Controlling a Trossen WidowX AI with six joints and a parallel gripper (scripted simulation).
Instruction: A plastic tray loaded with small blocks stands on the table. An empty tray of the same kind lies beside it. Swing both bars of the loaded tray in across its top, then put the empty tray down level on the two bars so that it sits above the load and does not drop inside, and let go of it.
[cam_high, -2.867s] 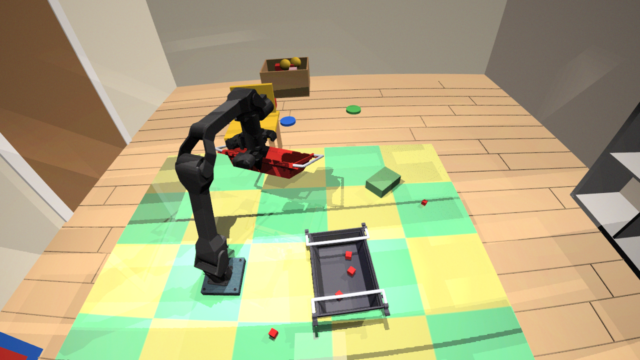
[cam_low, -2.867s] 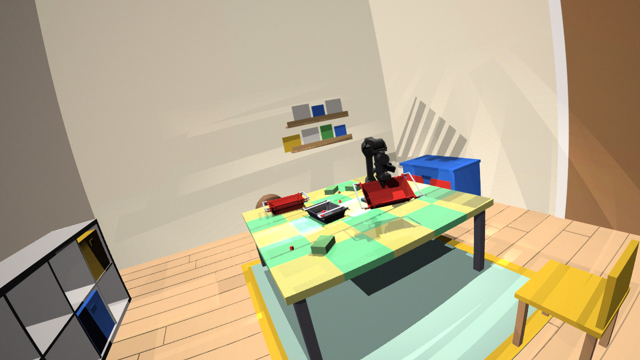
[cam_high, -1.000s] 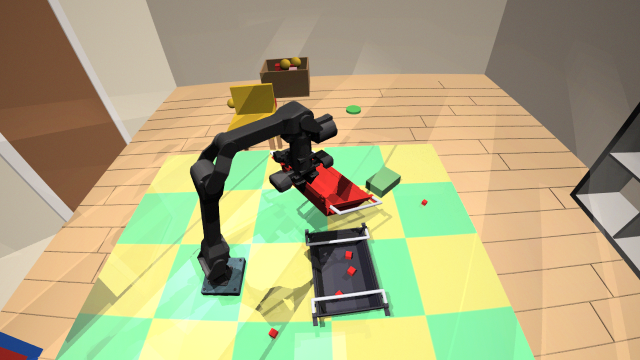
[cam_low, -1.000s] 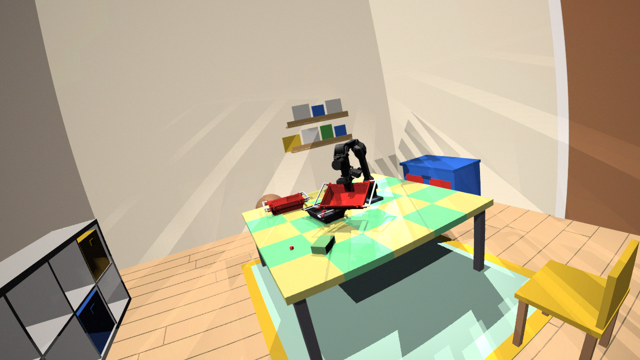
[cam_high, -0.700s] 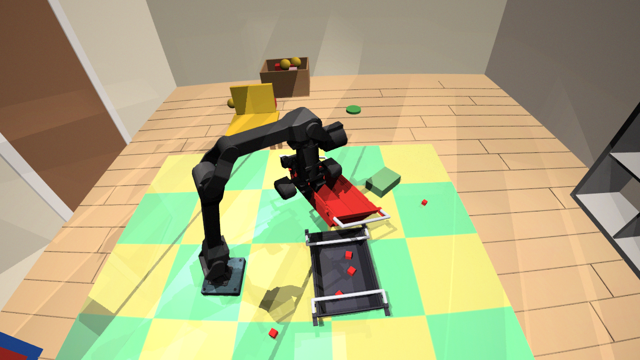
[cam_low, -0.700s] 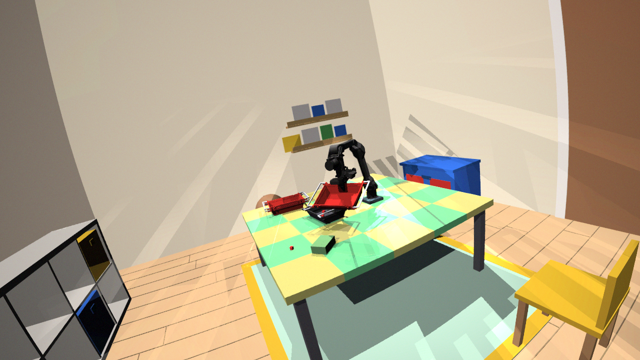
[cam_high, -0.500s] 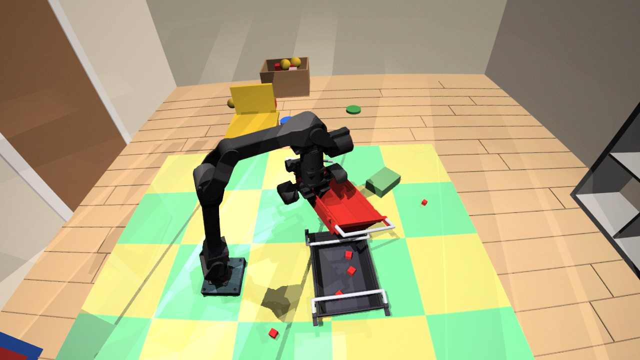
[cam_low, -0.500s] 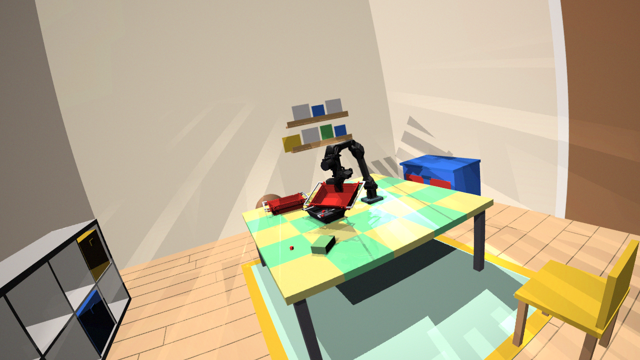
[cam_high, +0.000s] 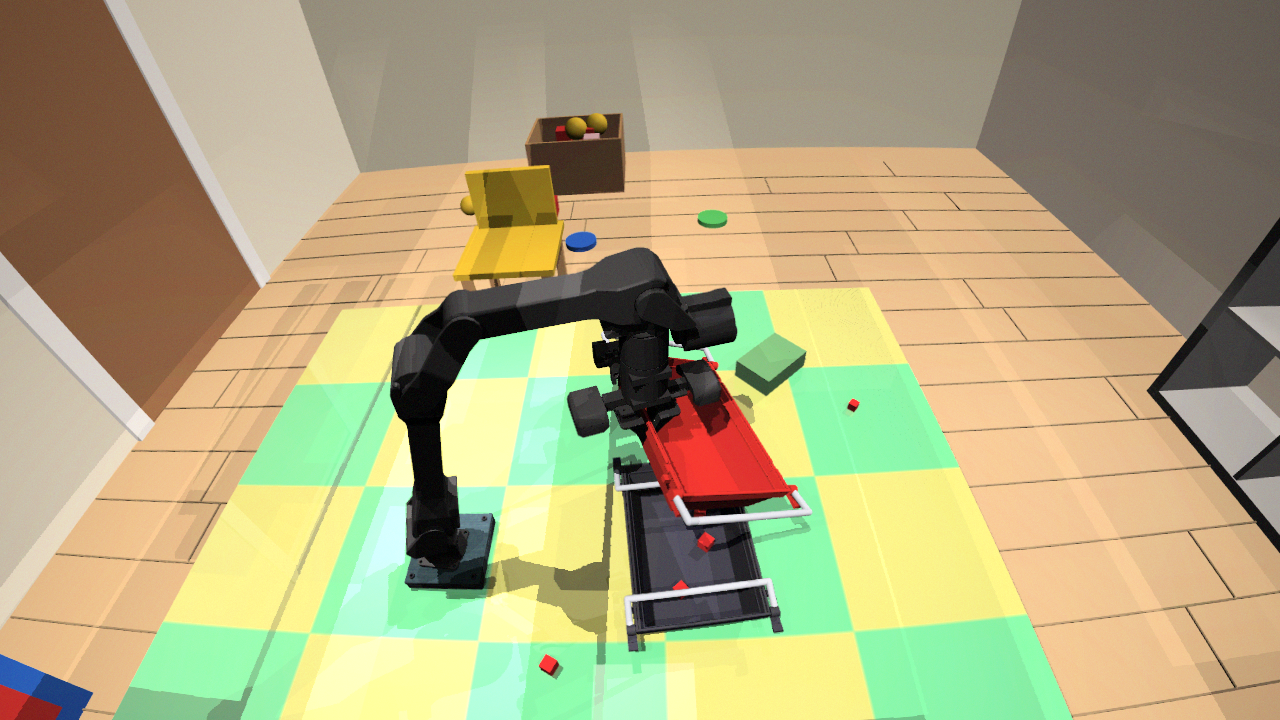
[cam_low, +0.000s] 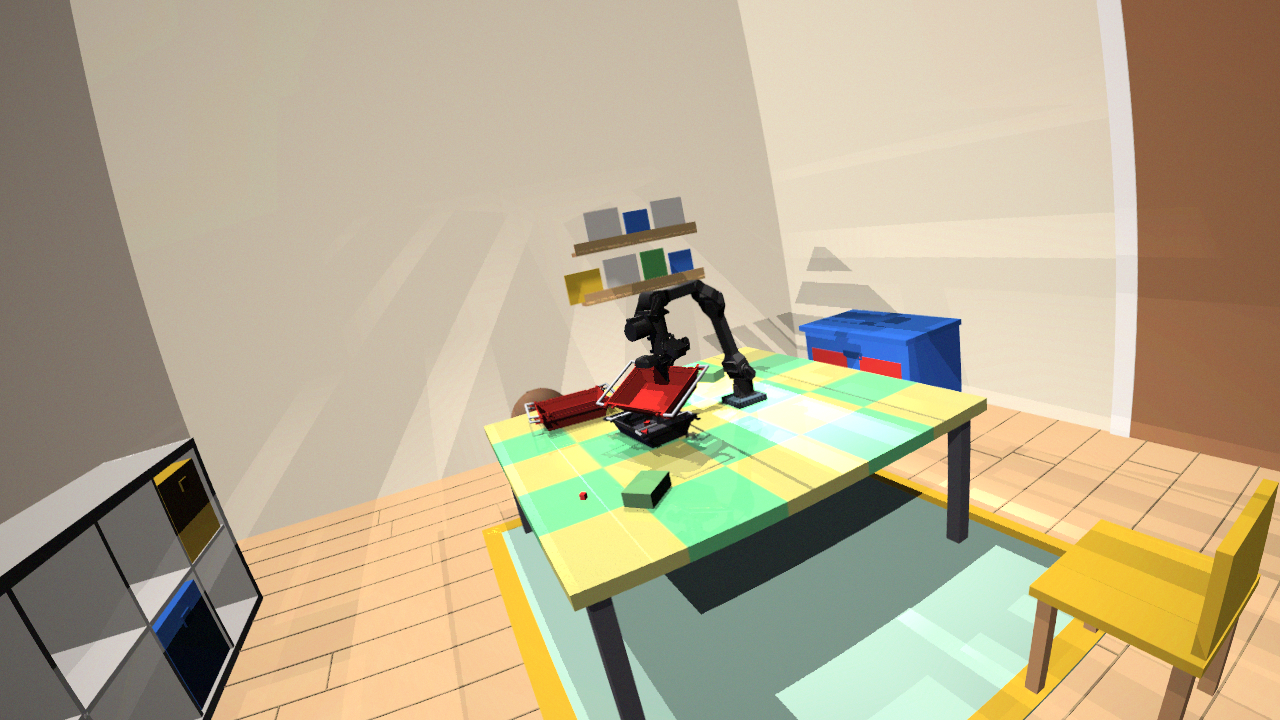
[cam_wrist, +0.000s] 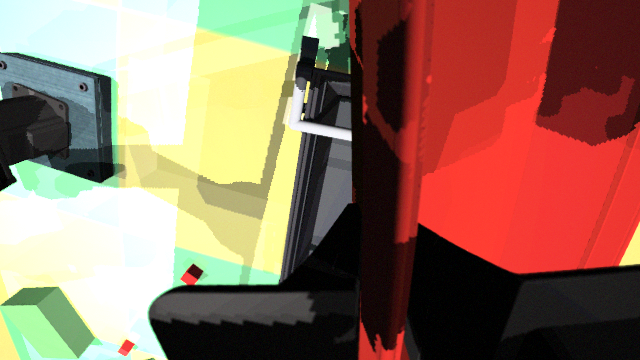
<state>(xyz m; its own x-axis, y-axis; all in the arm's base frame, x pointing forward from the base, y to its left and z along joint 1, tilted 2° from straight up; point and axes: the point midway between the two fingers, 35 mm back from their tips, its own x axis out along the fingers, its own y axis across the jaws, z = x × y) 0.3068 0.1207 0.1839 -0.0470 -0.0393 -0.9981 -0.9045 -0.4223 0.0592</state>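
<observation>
My gripper tip is now 7 cm short of the red tray and 3 cm to the right of it.
</observation>
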